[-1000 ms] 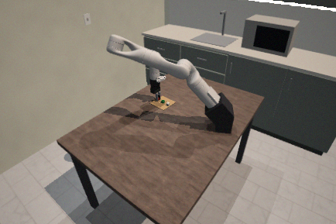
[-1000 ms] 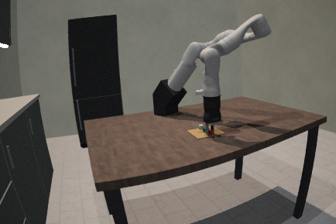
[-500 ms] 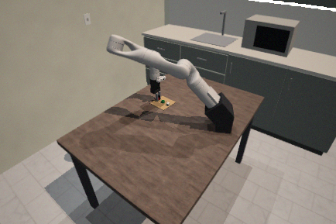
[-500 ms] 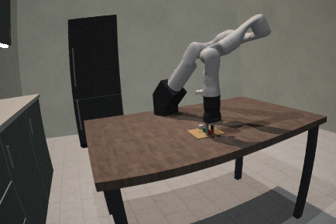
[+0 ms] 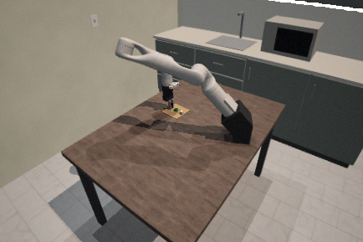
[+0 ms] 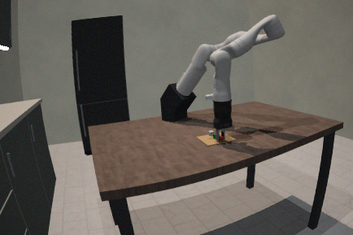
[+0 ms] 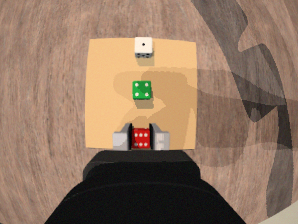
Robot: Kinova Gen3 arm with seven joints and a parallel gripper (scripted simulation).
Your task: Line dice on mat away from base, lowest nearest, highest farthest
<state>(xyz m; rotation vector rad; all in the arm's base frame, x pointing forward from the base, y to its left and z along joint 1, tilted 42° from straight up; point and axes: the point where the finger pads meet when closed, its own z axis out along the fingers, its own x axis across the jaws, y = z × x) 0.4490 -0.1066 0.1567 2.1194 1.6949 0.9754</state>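
My gripper is now 10 mm above the red die. Also, from my hand: green die: 50 mm behind, 10 mm to the left, 10 mm below; then white die: 100 mm behind, 20 mm to the left, 10 mm below; then tan mat: 50 mm behind, 20 mm below, 10 mm to the left.
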